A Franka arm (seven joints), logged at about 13 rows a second.
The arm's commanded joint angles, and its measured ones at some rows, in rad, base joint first. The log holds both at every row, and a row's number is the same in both.
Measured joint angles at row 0:
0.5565, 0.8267, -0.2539, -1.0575, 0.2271, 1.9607, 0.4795
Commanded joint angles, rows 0 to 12:
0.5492, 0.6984, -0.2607, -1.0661, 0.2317, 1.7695, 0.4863
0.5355, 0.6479, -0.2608, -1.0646, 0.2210, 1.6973, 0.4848
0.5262, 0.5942, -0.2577, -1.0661, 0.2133, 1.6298, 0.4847
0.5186, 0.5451, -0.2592, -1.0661, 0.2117, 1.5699, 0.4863
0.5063, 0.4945, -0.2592, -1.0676, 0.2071, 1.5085, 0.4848
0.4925, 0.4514, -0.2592, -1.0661, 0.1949, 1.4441, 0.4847
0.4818, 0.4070, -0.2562, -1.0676, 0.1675, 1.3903, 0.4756
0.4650, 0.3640, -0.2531, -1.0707, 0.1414, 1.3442, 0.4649
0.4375, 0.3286, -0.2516, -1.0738, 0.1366, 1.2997, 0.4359
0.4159, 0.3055, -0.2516, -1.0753, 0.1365, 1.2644, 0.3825
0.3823, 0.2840, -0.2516, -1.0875, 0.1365, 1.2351, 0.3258
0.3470, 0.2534, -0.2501, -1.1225, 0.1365, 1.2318, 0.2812
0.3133, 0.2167, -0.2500, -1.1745, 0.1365, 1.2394, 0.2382
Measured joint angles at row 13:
0.3743, 0.2937, -0.2660, -1.0572, 0.1464, 1.2306, 0.3293
